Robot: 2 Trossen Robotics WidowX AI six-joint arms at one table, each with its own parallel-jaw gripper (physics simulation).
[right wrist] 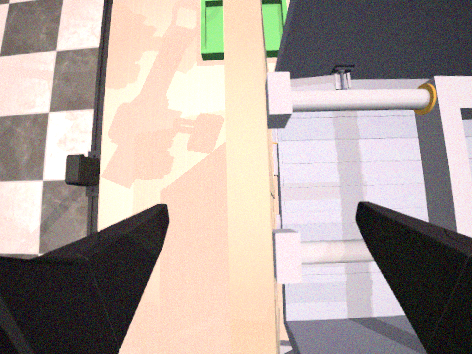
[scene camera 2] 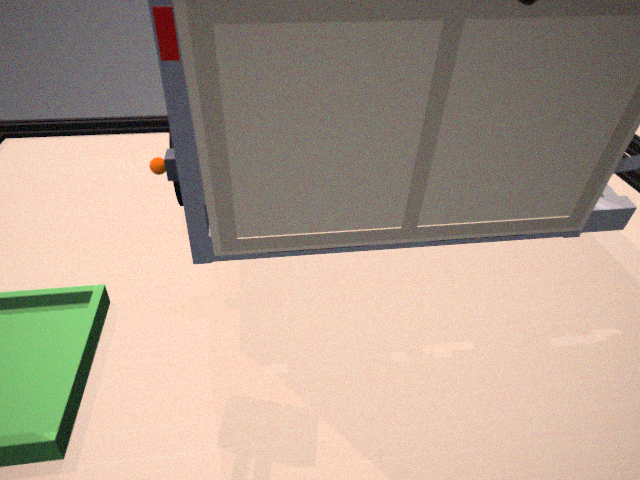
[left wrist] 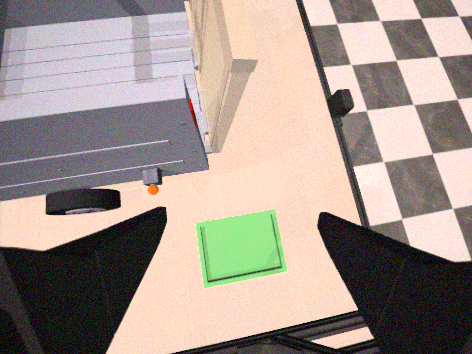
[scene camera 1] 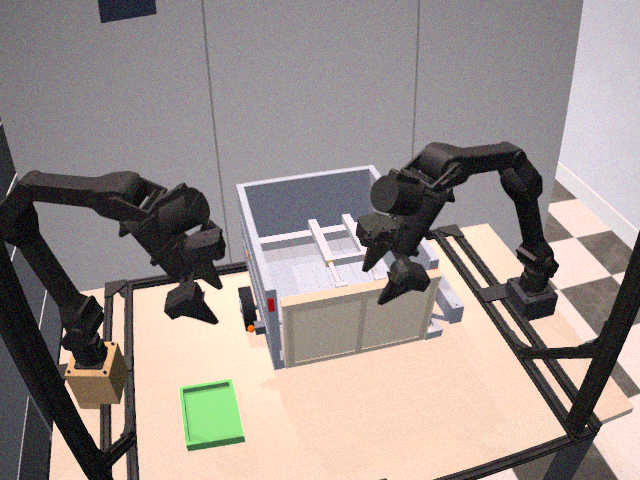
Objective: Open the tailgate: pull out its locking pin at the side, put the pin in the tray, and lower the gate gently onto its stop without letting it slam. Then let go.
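Places are measured from the left arm's base along level axes (x ahead, y left, z up), in millimetres.
Pixels of known places: left gripper, fingertip midpoint: (left wrist: pixel 243 216) (scene camera 1: pixel 219 305); right gripper, fingertip midpoint: (right wrist: pixel 261 211) (scene camera 1: pixel 371 287); left arm's base, link origin: (scene camera 1: pixel 91 358); right arm's base, link origin: (scene camera 1: pixel 533 286).
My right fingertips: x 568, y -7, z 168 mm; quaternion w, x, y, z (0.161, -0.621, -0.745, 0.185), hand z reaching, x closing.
Ahead of a thing's pixels: the offset from my right fingertips to its top centre. Level surfaces: height alone.
The tan tailgate (scene camera 1: pixel 323 330) (scene camera 2: pixel 325 129) (left wrist: pixel 215 65) (right wrist: pixel 245 175) stands upright at the near end of the grey trailer body. The locking pin's orange knob (scene camera 1: pixel 250 328) (scene camera 2: pixel 157 165) (left wrist: pixel 153 189) sticks out of a small block low at its side; its shaft is hidden. The green tray {dz -255, dx -321, dy -61 mm} (scene camera 1: pixel 211 413) (scene camera 2: pixel 41 361) (left wrist: pixel 242 255) (right wrist: pixel 212 30) is empty. My left gripper (scene camera 1: pixel 217 304) (left wrist: pixel 243 216) is open and empty, raised above the table near the knob. My right gripper (scene camera 1: pixel 372 286) (right wrist: pixel 261 211) is open and empty above the tailgate's top edge, one finger on either side in the right wrist view.
The trailer's side wall (scene camera 1: pixel 252 235) (left wrist: pixel 95 145) rises behind the knob, with a black wheel {dz -173, dx -249, dy +214 mm} (scene camera 1: pixel 247 307) (left wrist: pixel 82 202) close by. White rods {dz +13, dx -67, dy +69 mm} (right wrist: pixel 355 100) lie between the tailgate and a frame inside the bed. Black rails (scene camera 1: pixel 130 361) run along the table {dz -277 mm} (scene camera 1: pixel 361 413).
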